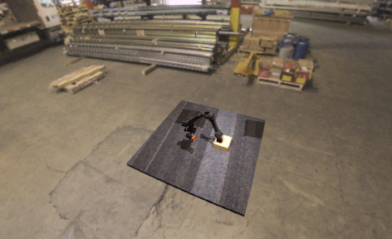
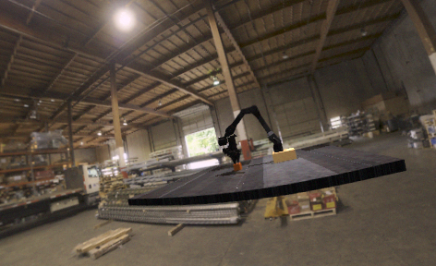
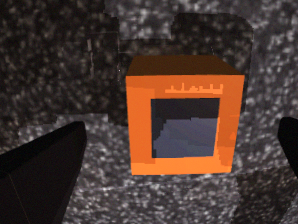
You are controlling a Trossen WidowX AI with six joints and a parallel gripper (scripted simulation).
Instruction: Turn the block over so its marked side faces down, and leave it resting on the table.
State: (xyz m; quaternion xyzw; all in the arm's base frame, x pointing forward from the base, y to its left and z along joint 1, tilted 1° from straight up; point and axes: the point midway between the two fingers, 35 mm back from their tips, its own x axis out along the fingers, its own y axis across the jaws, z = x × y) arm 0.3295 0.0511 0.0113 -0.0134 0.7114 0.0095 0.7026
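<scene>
The orange block lies 20 mm below my gripper tip.
</scene>
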